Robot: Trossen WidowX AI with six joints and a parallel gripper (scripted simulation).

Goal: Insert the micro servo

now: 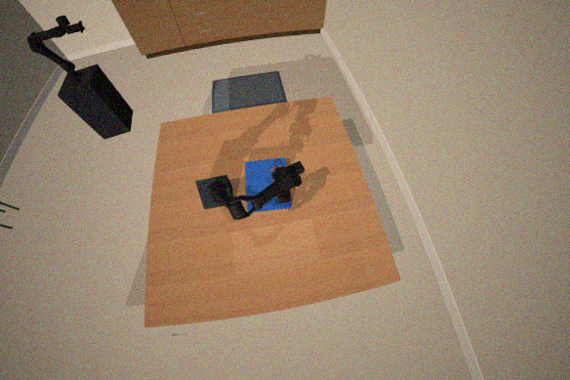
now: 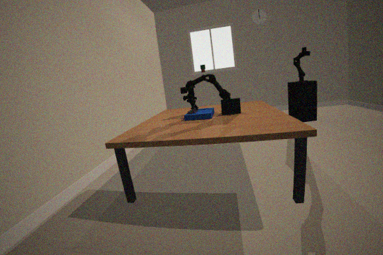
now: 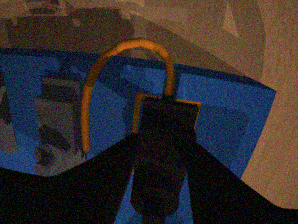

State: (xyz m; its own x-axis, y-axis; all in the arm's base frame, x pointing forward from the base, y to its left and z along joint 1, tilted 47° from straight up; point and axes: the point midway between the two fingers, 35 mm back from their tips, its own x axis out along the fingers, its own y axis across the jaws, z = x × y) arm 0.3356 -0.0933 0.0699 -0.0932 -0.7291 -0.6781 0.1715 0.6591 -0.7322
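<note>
Right now the deck is 11 cm behind my gripper tip, 9 cm to the left of it and 5 cm below it.
</note>
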